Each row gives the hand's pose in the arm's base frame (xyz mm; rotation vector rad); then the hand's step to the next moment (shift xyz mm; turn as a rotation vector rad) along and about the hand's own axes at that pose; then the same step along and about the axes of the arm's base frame.
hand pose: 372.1 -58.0 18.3 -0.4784 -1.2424 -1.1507
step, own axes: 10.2 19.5 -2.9 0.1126 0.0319 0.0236
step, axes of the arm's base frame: 17.3 1.3 13.8 0.0051 -0.0145 0.1184
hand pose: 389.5 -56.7 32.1 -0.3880 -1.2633 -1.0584
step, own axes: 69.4 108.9 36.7 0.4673 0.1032 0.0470
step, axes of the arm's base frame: 62.8 52.5 106.4 0.0271 -0.1131 0.4666
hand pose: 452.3 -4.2 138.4 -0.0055 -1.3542 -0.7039
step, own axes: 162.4 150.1 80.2 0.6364 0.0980 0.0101
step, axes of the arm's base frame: 5.9 76.9 222.2 0.0649 -0.2092 0.6056
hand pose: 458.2 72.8 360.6 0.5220 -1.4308 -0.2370
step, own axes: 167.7 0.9 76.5 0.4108 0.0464 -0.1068
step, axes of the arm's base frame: -51.4 -91.5 151.6 0.1553 -0.1270 0.3769
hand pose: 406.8 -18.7 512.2 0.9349 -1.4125 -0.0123
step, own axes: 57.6 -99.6 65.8 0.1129 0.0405 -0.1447
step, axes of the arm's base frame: 8.6 -131.3 -15.9 0.1245 0.0458 0.1331
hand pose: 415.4 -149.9 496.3 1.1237 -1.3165 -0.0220
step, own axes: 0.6 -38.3 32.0 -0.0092 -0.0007 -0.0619
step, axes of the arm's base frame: -2.7 -40.1 -29.6 0.0444 0.0440 0.0026
